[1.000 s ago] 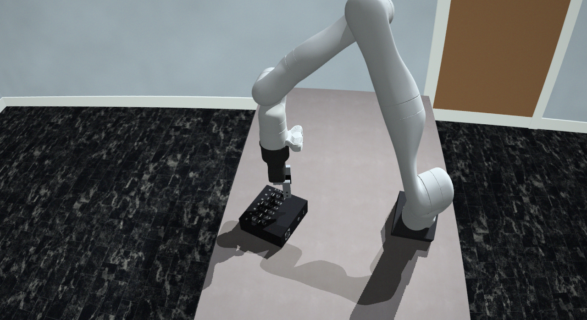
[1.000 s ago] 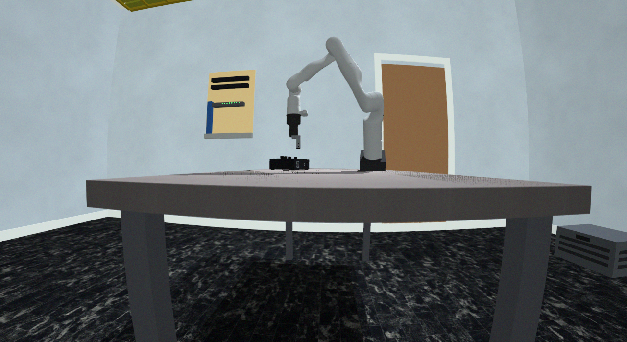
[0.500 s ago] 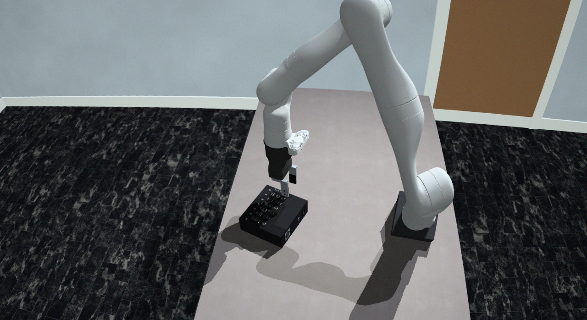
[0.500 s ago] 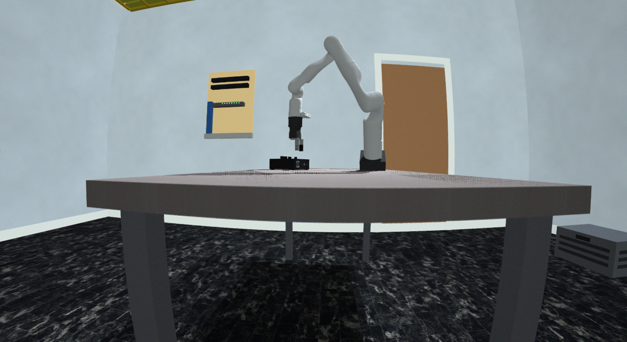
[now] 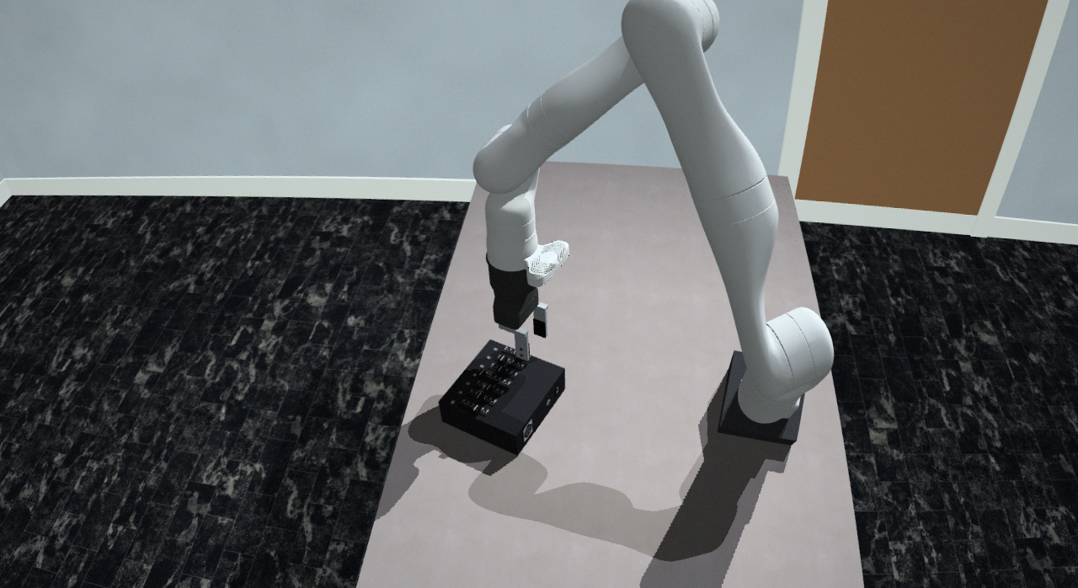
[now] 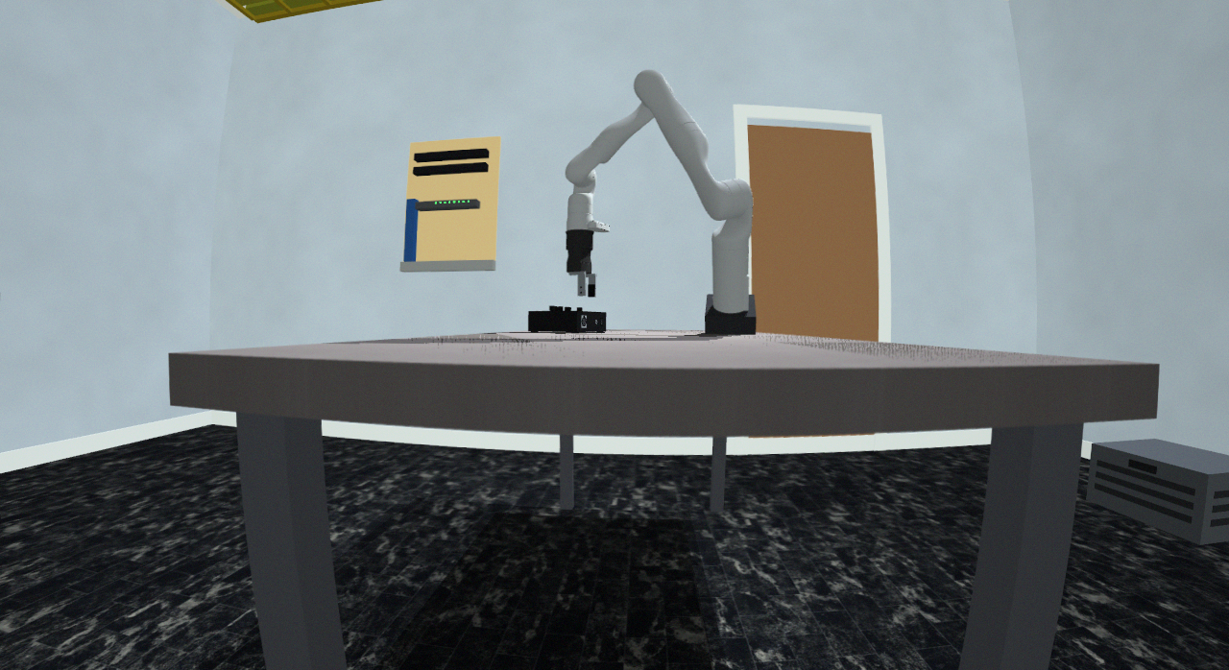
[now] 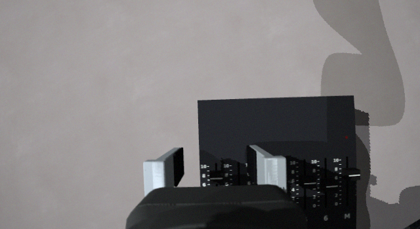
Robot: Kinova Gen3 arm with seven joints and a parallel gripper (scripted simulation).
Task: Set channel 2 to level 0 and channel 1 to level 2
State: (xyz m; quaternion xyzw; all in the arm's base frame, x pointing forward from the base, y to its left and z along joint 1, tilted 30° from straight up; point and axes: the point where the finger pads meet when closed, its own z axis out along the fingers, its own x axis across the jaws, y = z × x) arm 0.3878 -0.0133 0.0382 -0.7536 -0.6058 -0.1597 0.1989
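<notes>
The channel 1 cap is 20 mm ahead of my hand and 50 mm below it. The rest, counted from my hand: channel 2 cap 50 mm ahead, 10 mm to the left, 50 mm below; then channel 3 cap 40 mm ahead, 40 mm to the left, 50 mm below; then channel 4 cap 70 mm ahead, 50 mm to the left, 50 mm below.
</notes>
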